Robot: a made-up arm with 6 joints. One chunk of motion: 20 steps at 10 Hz.
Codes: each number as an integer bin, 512 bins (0 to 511) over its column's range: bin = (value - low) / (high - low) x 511, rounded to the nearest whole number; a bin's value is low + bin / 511 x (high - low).
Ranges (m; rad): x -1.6..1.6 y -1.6..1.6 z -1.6..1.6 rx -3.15..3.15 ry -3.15..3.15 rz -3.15..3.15
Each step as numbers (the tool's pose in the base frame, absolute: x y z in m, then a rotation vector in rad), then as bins.
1 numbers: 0.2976 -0.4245 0.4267 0.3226 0.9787 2.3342
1 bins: 303 188 324 282 335 445
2 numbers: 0.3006 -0.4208 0.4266 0.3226 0.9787 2.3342
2 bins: 304 188 324 282 335 445
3 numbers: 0.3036 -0.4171 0.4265 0.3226 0.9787 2.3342
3 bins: 304 189 324 282 335 445
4 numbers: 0.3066 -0.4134 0.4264 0.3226 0.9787 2.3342
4 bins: 304 189 324 282 335 445
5 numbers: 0.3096 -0.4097 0.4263 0.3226 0.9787 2.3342
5 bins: 305 190 324 282 335 445
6 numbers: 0.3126 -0.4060 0.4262 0.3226 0.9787 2.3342
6 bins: 305 191 324 282 335 445
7 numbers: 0.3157 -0.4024 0.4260 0.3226 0.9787 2.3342
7 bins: 306 191 324 282 335 445
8 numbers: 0.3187 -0.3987 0.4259 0.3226 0.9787 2.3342
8 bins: 306 192 324 282 335 445
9 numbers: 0.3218 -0.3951 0.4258 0.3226 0.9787 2.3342
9 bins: 307 192 323 282 335 445
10 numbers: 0.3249 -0.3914 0.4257 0.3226 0.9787 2.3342
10 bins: 307 193 323 282 335 445
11 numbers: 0.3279 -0.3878 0.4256 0.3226 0.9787 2.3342
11 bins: 308 194 323 282 335 445
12 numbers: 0.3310 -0.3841 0.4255 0.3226 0.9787 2.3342
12 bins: 308 194 323 282 335 445
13 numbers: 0.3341 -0.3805 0.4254 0.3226 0.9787 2.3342
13 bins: 309 195 323 282 335 445
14 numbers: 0.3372 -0.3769 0.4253 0.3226 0.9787 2.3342
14 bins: 309 195 323 282 335 445
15 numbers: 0.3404 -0.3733 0.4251 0.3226 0.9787 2.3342
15 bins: 310 196 323 282 335 445
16 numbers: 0.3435 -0.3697 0.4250 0.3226 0.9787 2.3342
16 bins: 310 196 323 282 335 445
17 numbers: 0.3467 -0.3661 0.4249 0.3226 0.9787 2.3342
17 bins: 311 197 323 282 335 445
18 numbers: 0.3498 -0.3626 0.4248 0.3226 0.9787 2.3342
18 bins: 311 198 323 282 335 445
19 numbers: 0.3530 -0.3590 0.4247 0.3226 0.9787 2.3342
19 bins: 312 198 323 282 335 445
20 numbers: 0.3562 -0.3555 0.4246 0.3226 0.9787 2.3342
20 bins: 312 199 323 282 335 445
